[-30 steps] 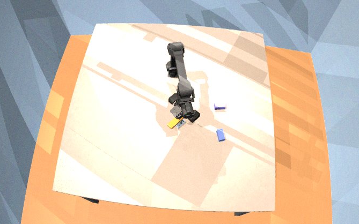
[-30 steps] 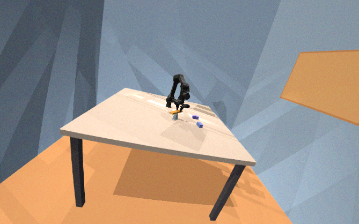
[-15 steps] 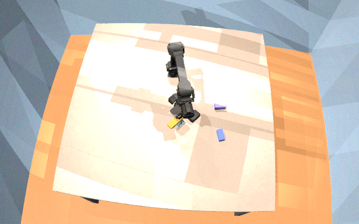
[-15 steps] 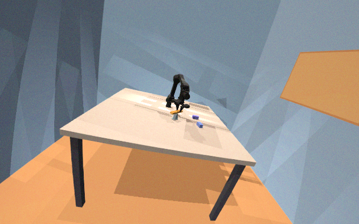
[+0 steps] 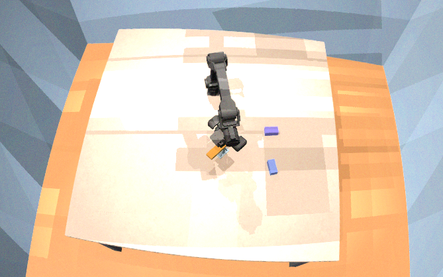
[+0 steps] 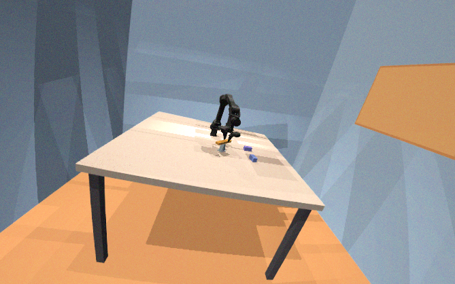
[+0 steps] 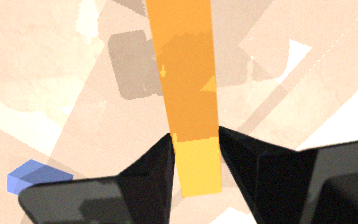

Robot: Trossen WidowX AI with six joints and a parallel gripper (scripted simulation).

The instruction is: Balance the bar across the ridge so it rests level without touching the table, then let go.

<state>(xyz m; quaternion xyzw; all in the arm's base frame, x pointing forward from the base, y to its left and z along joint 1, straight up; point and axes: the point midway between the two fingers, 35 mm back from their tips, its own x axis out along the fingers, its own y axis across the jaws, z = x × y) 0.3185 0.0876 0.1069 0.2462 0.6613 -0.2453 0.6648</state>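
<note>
Right now the bar is 2 cm to the right of my gripper tip and 2 cm ahead of it.
</note>
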